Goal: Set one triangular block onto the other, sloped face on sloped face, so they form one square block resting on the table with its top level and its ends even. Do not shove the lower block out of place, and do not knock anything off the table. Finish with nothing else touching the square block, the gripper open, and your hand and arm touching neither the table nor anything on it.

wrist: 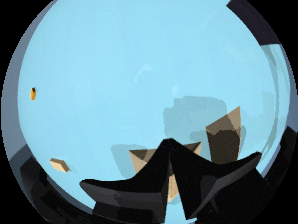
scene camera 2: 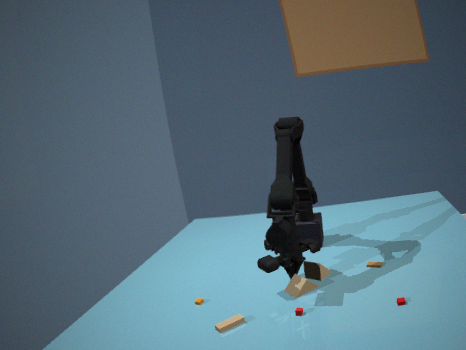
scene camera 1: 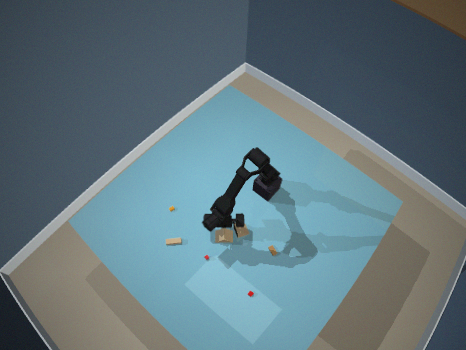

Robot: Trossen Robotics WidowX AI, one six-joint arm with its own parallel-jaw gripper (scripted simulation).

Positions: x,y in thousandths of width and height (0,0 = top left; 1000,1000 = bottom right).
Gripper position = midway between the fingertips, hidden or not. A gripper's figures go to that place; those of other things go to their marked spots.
The gripper (wrist: 562,636): 10 cm from the lens. A tan triangular block (wrist: 471,703) is 11 cm from the lens.
